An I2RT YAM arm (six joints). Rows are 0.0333 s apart.
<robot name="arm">
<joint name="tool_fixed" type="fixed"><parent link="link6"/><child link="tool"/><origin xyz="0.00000 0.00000 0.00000"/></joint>
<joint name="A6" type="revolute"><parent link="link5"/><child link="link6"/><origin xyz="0.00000 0.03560 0.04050" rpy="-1.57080 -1.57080 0.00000"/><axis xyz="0 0 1"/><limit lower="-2.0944" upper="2.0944"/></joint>
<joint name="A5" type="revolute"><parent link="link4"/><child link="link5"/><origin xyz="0.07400 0.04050 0.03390" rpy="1.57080 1.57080 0.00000"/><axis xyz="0 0 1"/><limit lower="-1.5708" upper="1.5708"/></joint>
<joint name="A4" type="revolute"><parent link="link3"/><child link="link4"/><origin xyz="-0.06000 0.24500 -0.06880" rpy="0.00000 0.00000 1.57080"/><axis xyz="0 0 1"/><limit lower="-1.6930" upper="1.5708"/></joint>
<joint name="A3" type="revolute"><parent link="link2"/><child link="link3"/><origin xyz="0.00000 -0.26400 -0.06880" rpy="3.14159 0.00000 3.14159"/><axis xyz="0 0 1"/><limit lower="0.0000" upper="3.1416"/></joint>
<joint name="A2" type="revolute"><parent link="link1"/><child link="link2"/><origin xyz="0.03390 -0.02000 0.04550" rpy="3.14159 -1.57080 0.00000"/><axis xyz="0 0 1"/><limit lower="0.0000" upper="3.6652"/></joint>
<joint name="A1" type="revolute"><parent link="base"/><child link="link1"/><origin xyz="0.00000 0.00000 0.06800" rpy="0.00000 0.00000 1.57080"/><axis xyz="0 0 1"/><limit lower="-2.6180" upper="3.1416"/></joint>
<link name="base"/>
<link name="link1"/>
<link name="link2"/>
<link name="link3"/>
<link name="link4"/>
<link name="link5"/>
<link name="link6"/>
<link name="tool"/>
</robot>
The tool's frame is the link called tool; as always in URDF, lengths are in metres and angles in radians.
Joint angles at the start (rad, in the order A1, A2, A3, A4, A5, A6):
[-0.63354, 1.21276, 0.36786, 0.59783, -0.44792, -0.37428]
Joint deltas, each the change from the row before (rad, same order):
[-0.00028, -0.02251, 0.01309, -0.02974, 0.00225, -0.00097]
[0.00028, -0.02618, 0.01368, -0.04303, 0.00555, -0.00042]
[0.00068, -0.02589, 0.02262, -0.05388, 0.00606, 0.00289]
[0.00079, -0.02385, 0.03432, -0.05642, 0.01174, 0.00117]
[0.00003, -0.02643, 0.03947, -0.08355, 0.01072, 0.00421]
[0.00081, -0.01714, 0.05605, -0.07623, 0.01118, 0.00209]
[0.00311, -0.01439, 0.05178, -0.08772, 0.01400, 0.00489]
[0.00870, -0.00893, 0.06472, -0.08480, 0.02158, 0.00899]
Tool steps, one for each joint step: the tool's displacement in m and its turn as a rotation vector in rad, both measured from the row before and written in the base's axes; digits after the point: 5 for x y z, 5 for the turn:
[-0.00039, 0.00011, 0.00593, -0.00484, -0.00424, -0.00225]
[-0.00098, 0.00058, 0.00558, 0.00040, 0.00342, -0.00502]
[-0.00033, 0.00020, 0.00735, 0.00475, 0.00469, -0.00584]
[0.00063, -0.00070, 0.01063, -0.00225, 0.00008, -0.01085]
[-0.00039, -0.00014, 0.01036, 0.01224, 0.01502, -0.01132]
[0.00141, -0.00125, 0.01503, 0.00140, 0.00377, -0.01048]
[0.00043, 0.00004, 0.01206, 0.01418, 0.01865, -0.01159]
[0.00169, 0.00047, 0.01588, 0.00983, 0.01073, -0.01438]

